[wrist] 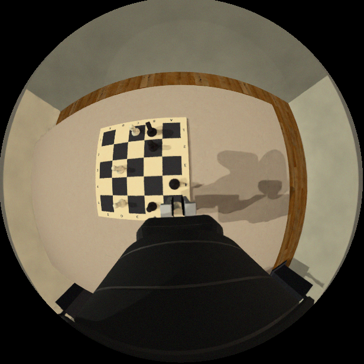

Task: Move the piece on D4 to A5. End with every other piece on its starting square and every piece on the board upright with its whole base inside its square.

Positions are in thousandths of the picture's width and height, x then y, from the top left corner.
Note:
In view: my gripper (488, 559) and a chessboard (402, 479).

